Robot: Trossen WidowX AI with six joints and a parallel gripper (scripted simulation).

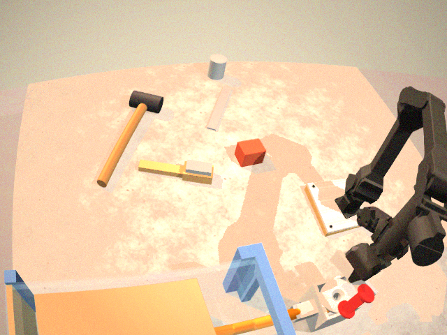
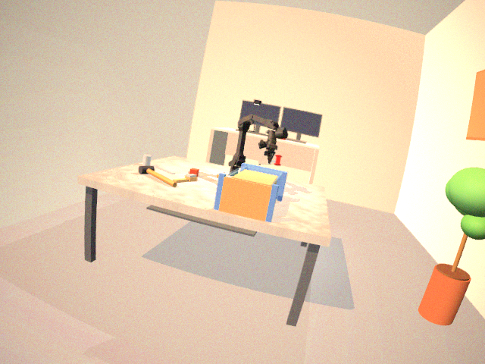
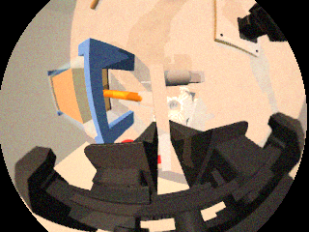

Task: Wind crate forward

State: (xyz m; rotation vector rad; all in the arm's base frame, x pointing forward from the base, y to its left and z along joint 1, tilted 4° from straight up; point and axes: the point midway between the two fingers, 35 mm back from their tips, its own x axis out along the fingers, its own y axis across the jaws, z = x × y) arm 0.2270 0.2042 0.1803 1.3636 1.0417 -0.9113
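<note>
Now: gripper tip 5 cm to the right of the red knob, 3 cm below it and 3 cm short of it. The rest, counted from my gripper tip: crank handle (1 cm to the left, 1 cm above); then yellow hand tool (46 cm to the right, 15 cm below, 13 cm ahead); then hand winch (14 cm below, 3 cm behind).
</note>
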